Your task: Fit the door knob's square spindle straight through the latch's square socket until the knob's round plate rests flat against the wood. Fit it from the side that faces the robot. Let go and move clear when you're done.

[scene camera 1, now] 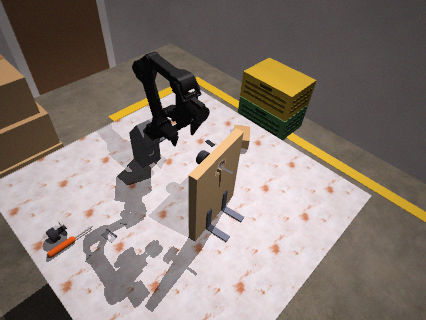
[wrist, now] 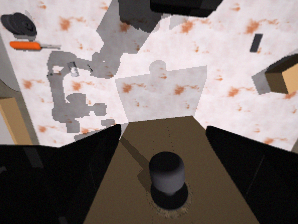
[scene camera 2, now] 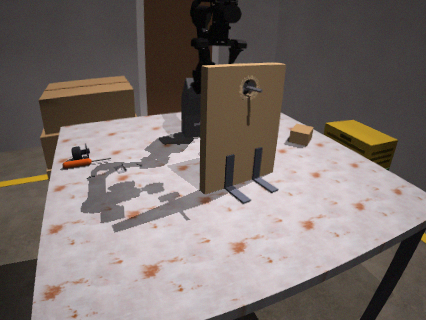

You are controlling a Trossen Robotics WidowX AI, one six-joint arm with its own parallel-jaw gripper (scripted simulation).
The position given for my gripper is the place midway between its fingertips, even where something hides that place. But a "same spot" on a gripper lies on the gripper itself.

my gripper: scene camera 1; wrist 163,128; scene camera 2
same spot on my gripper: [scene camera 2: 234,51] = [scene camera 1: 196,124]
